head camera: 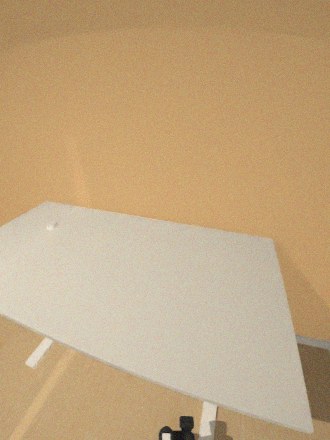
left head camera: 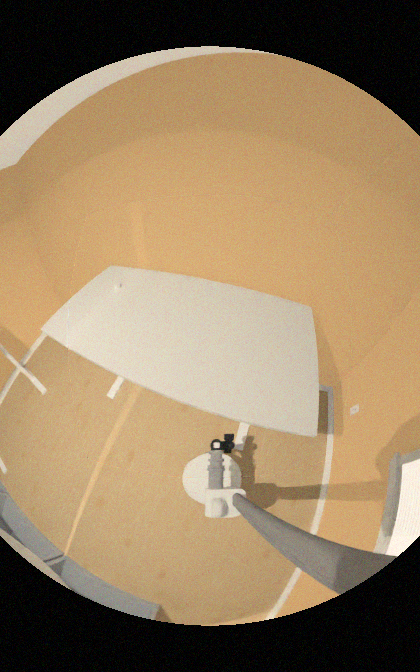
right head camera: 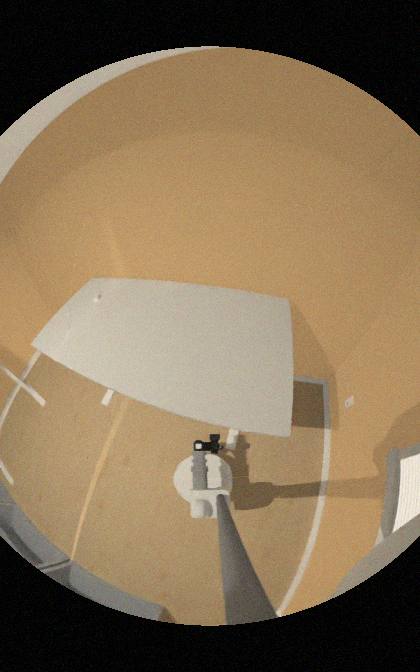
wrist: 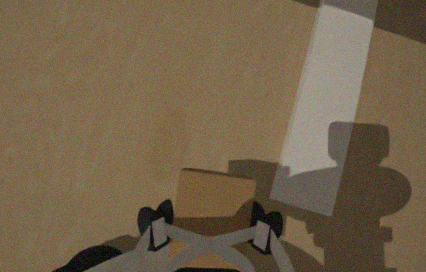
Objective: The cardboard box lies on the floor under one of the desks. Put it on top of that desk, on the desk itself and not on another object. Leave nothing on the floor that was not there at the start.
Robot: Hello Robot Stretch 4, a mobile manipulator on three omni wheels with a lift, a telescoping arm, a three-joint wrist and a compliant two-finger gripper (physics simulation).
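Places are measured from the robot's base along level axes (x ahead, y left, z up), in millimetres.
Pixels of known places: gripper, between the fingertips: [wrist: 209, 216].
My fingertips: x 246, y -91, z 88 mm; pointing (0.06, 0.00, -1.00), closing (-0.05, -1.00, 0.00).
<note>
For each thing: its middle in the pictures, then the offset to it from my fingertips. "spot": a spot on its surface instead. Level surfaces: height alone.
- brown cardboard box, middle of its body: [wrist: 210, 224] 4 mm back, 0 mm left, 15 mm up
- white desk, height of its surface: 835 mm up
- small white object, middle of its body: [head camera: 51, 225] 760 mm ahead, 753 mm left, 847 mm up
- desk's right foot, a spot on its surface: [wrist: 325, 100] spot: 133 mm ahead, 159 mm right, 90 mm down
The brown cardboard box [wrist: 215, 195] is between the two fingertips of my gripper [wrist: 209, 216] in the wrist view. My gripper is shut on it. A shadow falls on the floor to the side of the box, which appears to be off the floor. In the head views my gripper [head camera: 186, 424] [left head camera: 228, 443] [right head camera: 215, 444] is in front of the desk's front edge, near its right foot, lower than the top; its fingers and the box are hidden there. The white desk [head camera: 165, 290] [left head camera: 200, 340] [right head camera: 190, 345] stands against the orange wall.
A small white object [head camera: 51, 226] [left head camera: 117, 285] [right head camera: 97, 298] sits on the desk's far left corner. The desk's right foot [wrist: 325, 100] [left head camera: 242, 435] lies beside the gripper. Grey furniture [left head camera: 110, 590] is at the lower left, a white-slatted panel [left head camera: 407, 505] at the right.
</note>
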